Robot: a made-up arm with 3 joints.
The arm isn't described. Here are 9 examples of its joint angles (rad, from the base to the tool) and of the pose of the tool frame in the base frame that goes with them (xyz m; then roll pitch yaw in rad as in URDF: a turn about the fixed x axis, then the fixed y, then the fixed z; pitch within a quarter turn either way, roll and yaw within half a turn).
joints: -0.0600 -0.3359 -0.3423
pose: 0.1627 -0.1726 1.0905 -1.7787 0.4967 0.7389
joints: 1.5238 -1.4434 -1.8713
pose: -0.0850 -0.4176 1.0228 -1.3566 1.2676 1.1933
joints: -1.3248 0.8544 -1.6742
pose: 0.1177 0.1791 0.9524 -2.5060 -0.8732 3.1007
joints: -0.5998 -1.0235 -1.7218
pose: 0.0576 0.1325 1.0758 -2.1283 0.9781 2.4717
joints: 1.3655 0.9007 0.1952
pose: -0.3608 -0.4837 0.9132 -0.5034 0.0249 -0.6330
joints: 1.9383 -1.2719 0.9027
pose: -0.2833 -0.4232 1.0673 -2.5759 0.3201 -2.9448
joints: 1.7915 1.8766 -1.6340
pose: -0.4544 -0.3785 0.7751 1.1010 -1.2182 2.6234
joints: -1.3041 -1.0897 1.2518
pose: -0.1186 0.2360 1.0827 -2.3567 0.4235 0.0563
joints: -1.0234 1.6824 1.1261
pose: 0.1300 0.1059 0.7761 0.5936 -0.0975 2.2095
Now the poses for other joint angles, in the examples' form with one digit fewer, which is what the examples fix.
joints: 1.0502 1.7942 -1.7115
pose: -0.202 -0.480 0.786 1.325 -1.276 3.086
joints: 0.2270 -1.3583 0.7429
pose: 0.150 -0.114 1.058 -2.700 0.297 -1.135
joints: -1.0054 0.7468 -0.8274
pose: 0.190 0.081 0.962 -1.396 -0.578 1.989
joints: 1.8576 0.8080 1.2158
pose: -0.522 -0.344 0.919 0.314 0.742 -0.727
